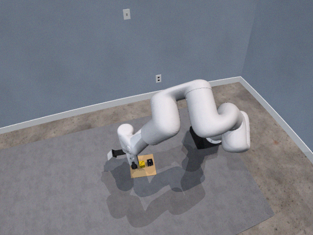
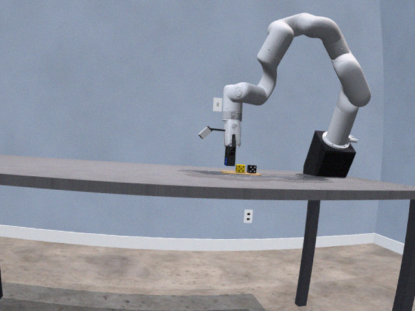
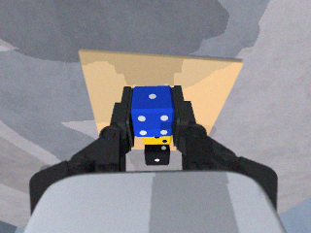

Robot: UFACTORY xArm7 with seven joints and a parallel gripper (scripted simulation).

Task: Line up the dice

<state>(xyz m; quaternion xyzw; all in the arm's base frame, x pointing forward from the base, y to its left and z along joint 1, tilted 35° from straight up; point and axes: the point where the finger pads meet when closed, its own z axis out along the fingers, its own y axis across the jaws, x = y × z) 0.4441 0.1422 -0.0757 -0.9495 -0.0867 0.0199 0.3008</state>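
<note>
Right now the yellow die is 40 mm behind my hand, 30 mm below it and 10 mm to the right of it. The rest, counted from my hand: tan mat (50 mm below, 40 mm behind, 10 mm to the right); black die (90 mm behind, 30 mm below, 20 mm to the right); blue die (10 mm below).
</note>
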